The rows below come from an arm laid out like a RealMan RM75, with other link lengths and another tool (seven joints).
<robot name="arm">
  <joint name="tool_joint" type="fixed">
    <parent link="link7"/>
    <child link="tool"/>
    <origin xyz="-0.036 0.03 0.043" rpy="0 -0.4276 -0.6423"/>
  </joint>
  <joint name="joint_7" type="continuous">
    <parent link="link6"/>
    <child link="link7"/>
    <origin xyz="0 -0.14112 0" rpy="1.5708 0 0"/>
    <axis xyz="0 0 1"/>
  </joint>
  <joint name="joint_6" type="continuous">
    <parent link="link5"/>
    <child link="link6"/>
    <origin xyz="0 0 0" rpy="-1.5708 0 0"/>
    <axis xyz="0 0 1"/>
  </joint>
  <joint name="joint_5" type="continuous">
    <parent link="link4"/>
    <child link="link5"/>
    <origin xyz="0 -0.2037 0" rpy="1.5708 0 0"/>
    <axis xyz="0 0 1"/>
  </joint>
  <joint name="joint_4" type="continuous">
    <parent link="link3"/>
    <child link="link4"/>
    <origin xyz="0 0 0" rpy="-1.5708 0 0"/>
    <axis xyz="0 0 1"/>
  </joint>
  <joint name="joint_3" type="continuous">
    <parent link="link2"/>
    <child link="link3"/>
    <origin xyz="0 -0.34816 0" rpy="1.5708 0 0"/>
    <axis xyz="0 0 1"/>
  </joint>
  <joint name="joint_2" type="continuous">
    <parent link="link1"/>
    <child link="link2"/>
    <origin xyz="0 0 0" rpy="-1.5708 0 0"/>
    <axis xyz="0 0 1"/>
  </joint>
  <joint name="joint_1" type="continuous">
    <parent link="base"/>
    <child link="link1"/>
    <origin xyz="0 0 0.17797"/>
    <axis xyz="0 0 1"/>
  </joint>
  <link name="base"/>
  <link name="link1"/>
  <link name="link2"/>
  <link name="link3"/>
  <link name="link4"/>
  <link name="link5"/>
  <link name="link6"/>
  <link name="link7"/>
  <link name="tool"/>
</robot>
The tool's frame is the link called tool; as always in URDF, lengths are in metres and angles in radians. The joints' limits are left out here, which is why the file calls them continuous.
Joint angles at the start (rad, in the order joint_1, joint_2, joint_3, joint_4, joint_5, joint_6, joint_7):
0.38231, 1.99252, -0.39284, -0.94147, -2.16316, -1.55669, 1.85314
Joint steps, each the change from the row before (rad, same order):
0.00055, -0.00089, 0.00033, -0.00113, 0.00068, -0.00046, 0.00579
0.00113, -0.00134, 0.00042, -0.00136, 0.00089, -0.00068, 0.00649
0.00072, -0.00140, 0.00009, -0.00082, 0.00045, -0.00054, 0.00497
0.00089, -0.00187, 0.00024, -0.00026, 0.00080, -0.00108, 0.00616
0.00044, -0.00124, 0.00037, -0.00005, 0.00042, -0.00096, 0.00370
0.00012, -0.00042, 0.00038, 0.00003, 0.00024, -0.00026, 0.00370
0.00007, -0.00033, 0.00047, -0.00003, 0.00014, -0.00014, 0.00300
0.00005, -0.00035, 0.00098, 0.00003, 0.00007, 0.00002, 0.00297
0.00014, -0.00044, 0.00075, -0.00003, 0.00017, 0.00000, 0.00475
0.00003, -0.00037, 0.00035, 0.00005, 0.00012, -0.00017, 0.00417
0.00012, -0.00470, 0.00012, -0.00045, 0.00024, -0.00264, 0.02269
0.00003, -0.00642, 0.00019, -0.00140, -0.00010, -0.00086, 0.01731
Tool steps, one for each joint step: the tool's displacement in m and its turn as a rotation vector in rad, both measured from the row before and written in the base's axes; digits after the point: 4 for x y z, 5 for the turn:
-0.0002, 0.0005, 0.0009, 0.00079, 0.00284, -0.00298
-0.0003, 0.0008, 0.0012, 0.00107, 0.00296, -0.00267
-0.0001, 0.0005, 0.0010, 0.00048, 0.00189, -0.00226
-0.0002, 0.0006, 0.0012, 0.00024, 0.00320, -0.00281
0.0000, 0.0003, 0.0008, 0.00005, 0.00208, -0.00178
0.0001, 0.0002, 0.0004, 0.00012, 0.00249, -0.00255
0.0001, 0.0001, 0.0003, 0.00027, 0.00198, -0.00220
0.0002, 0.0001, 0.0004, 0.00076, 0.00205, -0.00253
0.0001, 0.0002, 0.0005, 0.00053, 0.00309, -0.00359
0.0001, 0.0002, 0.0004, 0.00001, 0.00275, -0.00308
0.0007, 0.0008, 0.0029, -0.00162, 0.01179, -0.01517
0.0011, 0.0009, 0.0038, 0.00115, 0.00489, -0.01199

